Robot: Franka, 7 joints.
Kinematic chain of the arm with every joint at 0, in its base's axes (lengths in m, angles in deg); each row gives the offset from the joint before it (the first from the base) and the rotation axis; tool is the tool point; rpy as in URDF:
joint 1: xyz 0 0 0.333 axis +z
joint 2: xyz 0 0 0 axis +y
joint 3: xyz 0 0 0.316 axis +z
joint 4: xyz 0.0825 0 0 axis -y
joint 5: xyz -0.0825 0 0.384 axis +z
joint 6: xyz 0 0 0 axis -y
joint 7: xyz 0.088 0 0 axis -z
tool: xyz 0 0 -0.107 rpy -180 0 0
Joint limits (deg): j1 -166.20..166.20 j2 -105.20..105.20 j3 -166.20..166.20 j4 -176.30..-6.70 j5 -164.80..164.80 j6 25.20..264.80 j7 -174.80..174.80
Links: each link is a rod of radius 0.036 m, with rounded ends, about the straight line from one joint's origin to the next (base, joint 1, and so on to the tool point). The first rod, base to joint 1, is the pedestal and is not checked.
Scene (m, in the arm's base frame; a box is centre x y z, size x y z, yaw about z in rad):
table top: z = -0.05
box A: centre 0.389 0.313 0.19 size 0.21 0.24 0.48 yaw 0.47
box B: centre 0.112 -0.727 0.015 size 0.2 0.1 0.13 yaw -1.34
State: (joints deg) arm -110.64 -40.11 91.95 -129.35 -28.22 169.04 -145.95
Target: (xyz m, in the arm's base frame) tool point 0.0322 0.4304 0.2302
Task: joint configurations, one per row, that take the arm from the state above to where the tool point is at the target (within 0.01 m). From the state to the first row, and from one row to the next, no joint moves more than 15 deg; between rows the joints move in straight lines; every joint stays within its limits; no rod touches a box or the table.
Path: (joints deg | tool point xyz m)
1: -106.30 -41.07 95.99 -141.09 -31.10 176.16 -149.89 | 0.5096 -0.0575 0.2893
2: -101.97 -42.02 100.03 -152.82 -33.98 183.28 -153.84 | 0.4358 -0.0233 0.2144
3: -97.63 -42.98 104.08 -164.56 -36.87 190.40 -157.78 | 0.3461 -0.0004 0.1596
4: -93.30 -43.93 108.12 -176.30 -39.75 197.51 -161.73 | 0.2473 0.0089 0.1281
5: -82.59 -31.84 118.75 -168.69 -39.87 192.14 -156.47 | 0.2432 0.1630 0.1197
6: -71.88 -19.75 129.39 -161.09 -39.99 186.76 -151.21 | 0.1690 0.3179 0.1516
7: -61.17 -7.66 140.03 -153.48 -40.11 181.38 -145.95 | 0.0322 0.4304 0.2302

